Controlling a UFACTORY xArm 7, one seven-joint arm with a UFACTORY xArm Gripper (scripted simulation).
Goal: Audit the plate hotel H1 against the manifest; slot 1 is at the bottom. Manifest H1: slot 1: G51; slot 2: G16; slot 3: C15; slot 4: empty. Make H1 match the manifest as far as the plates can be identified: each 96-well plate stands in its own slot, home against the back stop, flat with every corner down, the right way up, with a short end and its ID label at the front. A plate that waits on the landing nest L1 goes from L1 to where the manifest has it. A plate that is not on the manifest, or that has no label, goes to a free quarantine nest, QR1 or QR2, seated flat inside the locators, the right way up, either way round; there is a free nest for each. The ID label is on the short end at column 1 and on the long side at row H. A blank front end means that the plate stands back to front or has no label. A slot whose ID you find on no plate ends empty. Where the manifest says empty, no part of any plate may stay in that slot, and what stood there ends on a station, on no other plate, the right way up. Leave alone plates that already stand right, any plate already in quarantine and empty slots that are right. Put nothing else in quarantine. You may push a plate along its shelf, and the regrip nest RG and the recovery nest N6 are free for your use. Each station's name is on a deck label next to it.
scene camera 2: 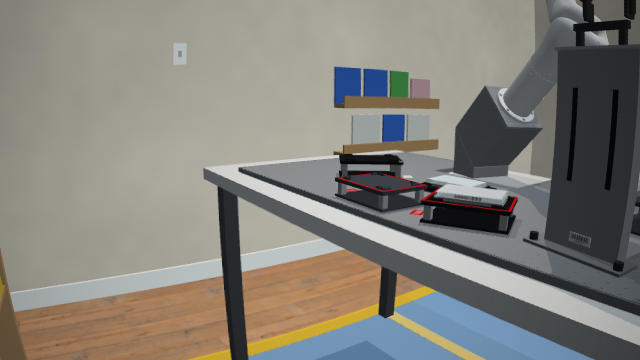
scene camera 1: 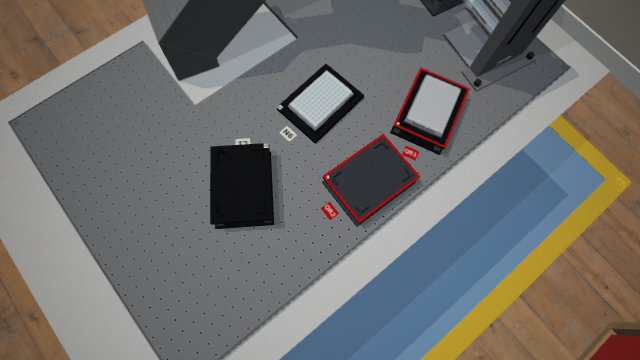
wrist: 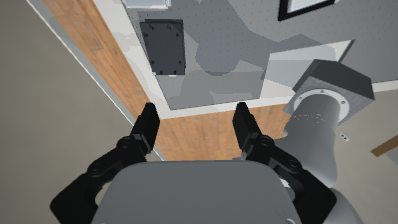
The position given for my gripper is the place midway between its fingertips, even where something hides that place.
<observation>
In view: my gripper (wrist: pixel 196 111), a black nest N6 (scene camera 1: pixel 342 111) and a regrip nest RG (wrist: pixel 163 47).
</observation>
